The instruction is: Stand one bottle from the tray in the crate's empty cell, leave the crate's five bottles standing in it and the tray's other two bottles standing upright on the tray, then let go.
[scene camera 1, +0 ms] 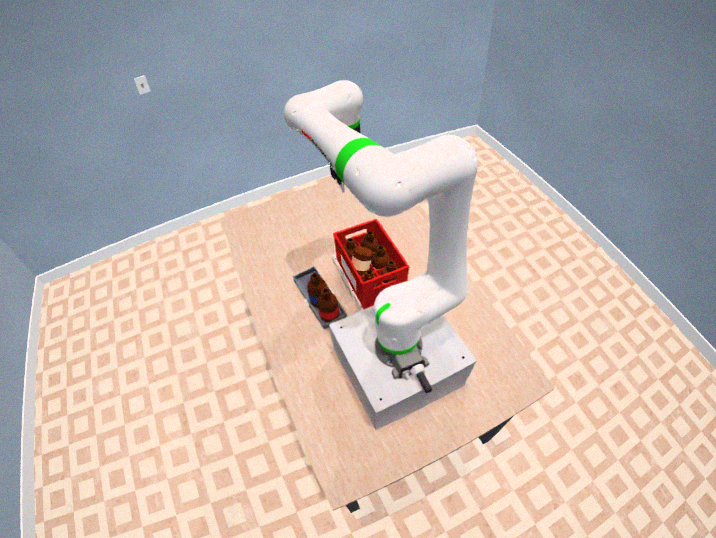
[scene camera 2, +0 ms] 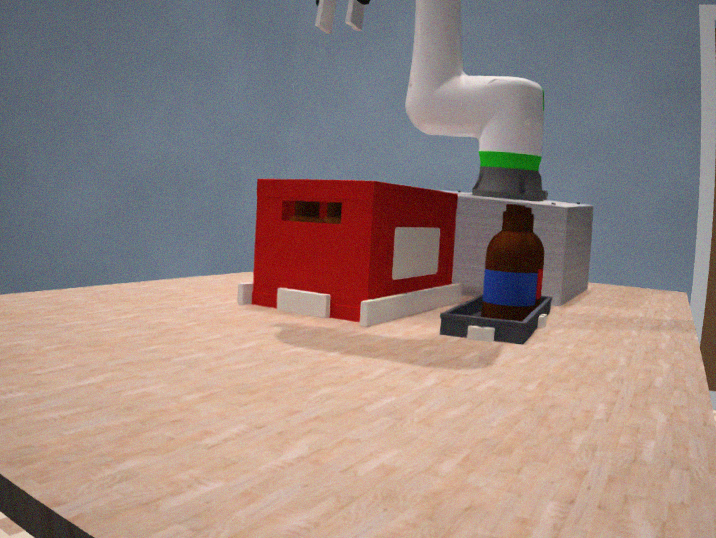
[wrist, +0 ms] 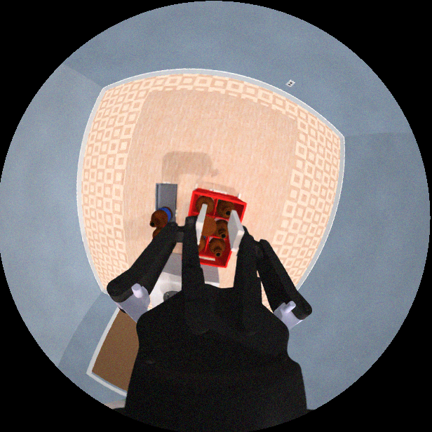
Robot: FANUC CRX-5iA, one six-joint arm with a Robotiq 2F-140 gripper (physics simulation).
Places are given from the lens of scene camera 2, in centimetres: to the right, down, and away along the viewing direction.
blue-labelled bottle (scene camera 2: 510,282): 20, 2, 78
